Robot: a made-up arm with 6 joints.
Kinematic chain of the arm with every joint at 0, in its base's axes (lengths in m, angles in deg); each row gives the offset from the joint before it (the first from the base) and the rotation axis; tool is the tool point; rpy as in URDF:
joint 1: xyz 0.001 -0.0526 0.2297 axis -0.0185 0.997 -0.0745
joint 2: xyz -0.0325 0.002 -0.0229 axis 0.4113 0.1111 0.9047
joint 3: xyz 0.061 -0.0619 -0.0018 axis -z
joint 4: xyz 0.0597 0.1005 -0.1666 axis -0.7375 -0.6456 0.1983
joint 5: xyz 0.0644 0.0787 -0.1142 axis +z
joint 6: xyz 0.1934 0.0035 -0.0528 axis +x
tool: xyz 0.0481 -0.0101 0.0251 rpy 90 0 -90
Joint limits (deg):
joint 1: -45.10..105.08
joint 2: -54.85..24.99
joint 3: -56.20..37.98
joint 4: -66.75..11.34
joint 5: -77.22..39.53
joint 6: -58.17..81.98
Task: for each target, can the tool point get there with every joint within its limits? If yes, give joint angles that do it. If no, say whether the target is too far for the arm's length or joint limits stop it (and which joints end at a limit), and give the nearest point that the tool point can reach.
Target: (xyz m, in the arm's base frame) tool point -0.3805 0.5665 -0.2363
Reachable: no: too far | nearest point -0.2680 0.3500 -0.0971 | short by 0.281 m
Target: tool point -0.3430 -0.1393 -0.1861
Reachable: yes | joints 71.24 -8.69 20.61 -40.89 -26.15 69.12
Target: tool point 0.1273 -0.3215 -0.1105
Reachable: yes | joints -2.14 -26.21 19.81 -18.82 -67.68 -1.72
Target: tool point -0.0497 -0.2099 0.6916
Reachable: no: joint limits stop it (at a limit: joint 1, joint 2, joint 3, joint 4, joint 5) | nearest point -0.1607 -0.3797 0.4406 | short by 0.323 m
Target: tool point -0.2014 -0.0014 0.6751
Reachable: no: joint limits stop it (at a limit: joint 1, joint 2, joint 3, joint 4, joint 5, joint 6) | nearest point -0.3710 0.0183 0.4548 | short by 0.279 m
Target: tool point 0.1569 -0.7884 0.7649
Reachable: no: too far | nearest point 0.2761 -0.5586 0.2785 | short by 0.551 m
